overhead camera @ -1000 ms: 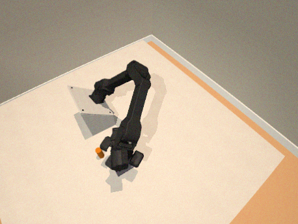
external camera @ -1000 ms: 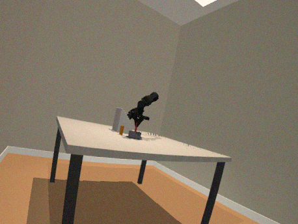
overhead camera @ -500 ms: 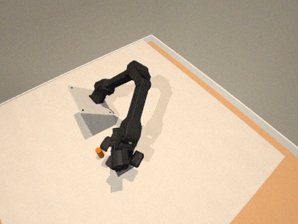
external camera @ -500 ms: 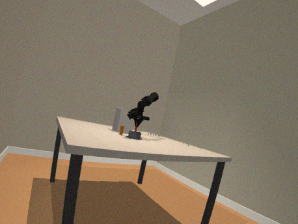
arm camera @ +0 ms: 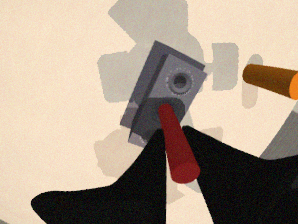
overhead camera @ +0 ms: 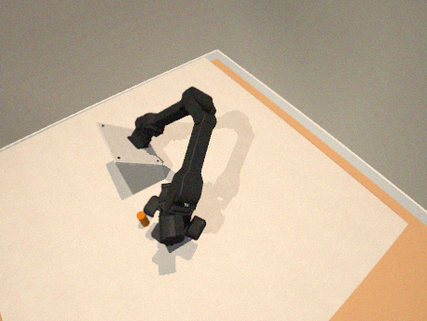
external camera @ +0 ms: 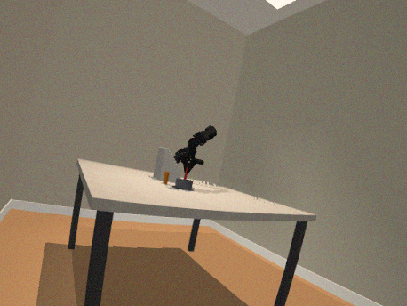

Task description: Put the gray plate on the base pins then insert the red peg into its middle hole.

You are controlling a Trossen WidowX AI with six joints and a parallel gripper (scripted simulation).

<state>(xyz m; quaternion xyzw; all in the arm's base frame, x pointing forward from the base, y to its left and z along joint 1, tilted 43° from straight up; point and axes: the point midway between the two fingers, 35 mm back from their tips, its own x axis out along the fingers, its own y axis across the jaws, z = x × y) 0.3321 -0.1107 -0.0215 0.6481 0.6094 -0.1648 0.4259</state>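
Right now my gripper tip is right at the red peg. From my gripper tip the other things lie so: orange cylinder: 120 mm behind, 60 mm to the right, 60 mm below; gray plate: 50 mm below; base: 90 mm below.
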